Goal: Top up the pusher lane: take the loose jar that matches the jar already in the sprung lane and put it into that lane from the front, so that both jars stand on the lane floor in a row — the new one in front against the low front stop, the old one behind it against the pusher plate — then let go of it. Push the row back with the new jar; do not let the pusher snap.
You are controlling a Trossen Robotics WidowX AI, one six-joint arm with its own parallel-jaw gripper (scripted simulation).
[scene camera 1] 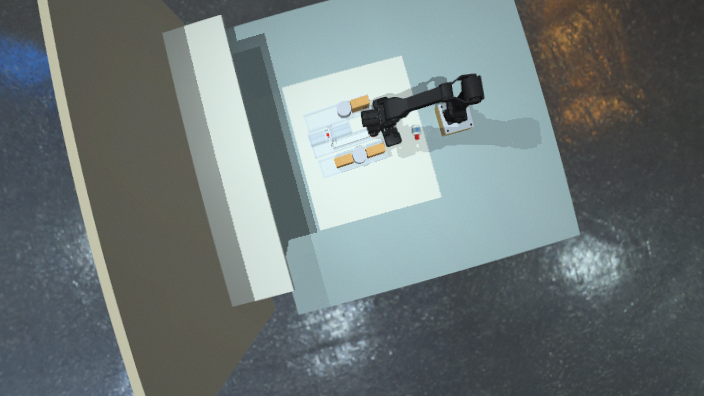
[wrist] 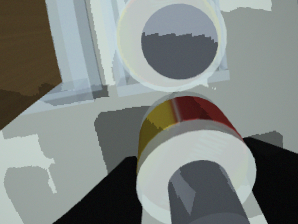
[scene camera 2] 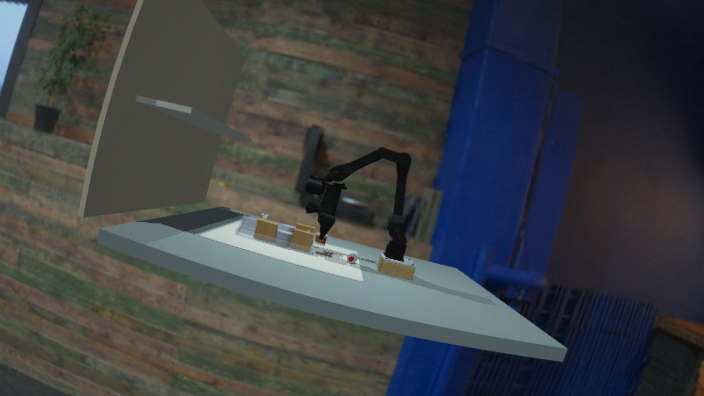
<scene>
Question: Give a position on a white-lidded jar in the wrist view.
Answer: At 190, 156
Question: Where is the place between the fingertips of the gripper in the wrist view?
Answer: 190, 158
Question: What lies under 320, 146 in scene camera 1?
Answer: A lane.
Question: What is the gripper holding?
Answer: A white-lidded jar.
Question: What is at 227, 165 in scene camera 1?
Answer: A shelf.
</scene>
